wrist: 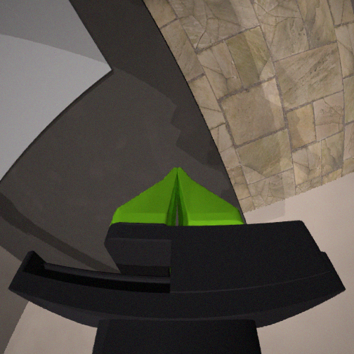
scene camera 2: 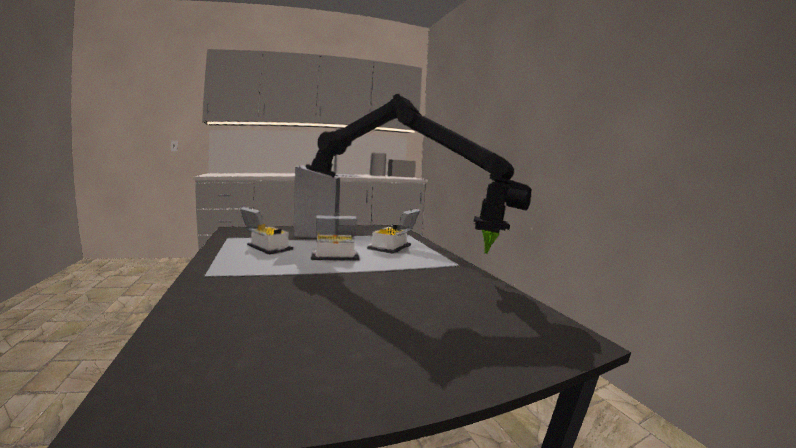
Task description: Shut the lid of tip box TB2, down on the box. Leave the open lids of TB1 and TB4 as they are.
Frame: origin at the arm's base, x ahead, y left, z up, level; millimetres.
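Seen in the pictures: gripper, fingertip midpoint: (scene camera 2: 485, 253); arm's base, origin of the base link: (scene camera 2: 319, 172).
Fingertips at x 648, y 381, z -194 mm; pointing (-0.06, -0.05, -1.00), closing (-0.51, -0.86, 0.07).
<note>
Offsets run from my fingertips to a thing's top centre. "spot": to the spot under its first point. Level surfaces: height alone.
Three white tip boxes with yellow tips stand in scene camera 2: a left box @(1 mm down, 436 mm back, 589 mm right) (scene camera 2: 270, 240), a middle box @(1 mm down, 305 mm back, 382 mm right) (scene camera 2: 335, 248) and a right box @(1 mm down, 381 mm back, 166 mm right) (scene camera 2: 389, 240). Their labels cannot be read, so I cannot tell which is TB2. The left box's grey lid @(spot: 52 mm up, 375 mm back, 661 mm right) (scene camera 2: 251, 217), the middle box's grey lid @(spot: 54 mm up, 214 mm back, 403 mm right) (scene camera 2: 335, 224) and the right box's grey lid @(spot: 52 mm up, 305 mm back, 111 mm right) (scene camera 2: 410, 218) all stand open. My gripper (scene camera 2: 486, 252) (wrist: 176, 174) is shut and empty, its green fingertips together, pointing down. It hangs in the air to the right of the boxes, well apart from them. No box shows in the wrist view.
The boxes stand on black bases on a light grey mat @(67 mm down) (scene camera 2: 245, 268) (wrist: 40, 85) at the far end of the dark table @(70 mm down) (scene camera 2: 250, 345) (wrist: 100, 145). The arm's grey pedestal (scene camera 2: 314, 203) rises behind them. A wall stands to the right of the table.
</note>
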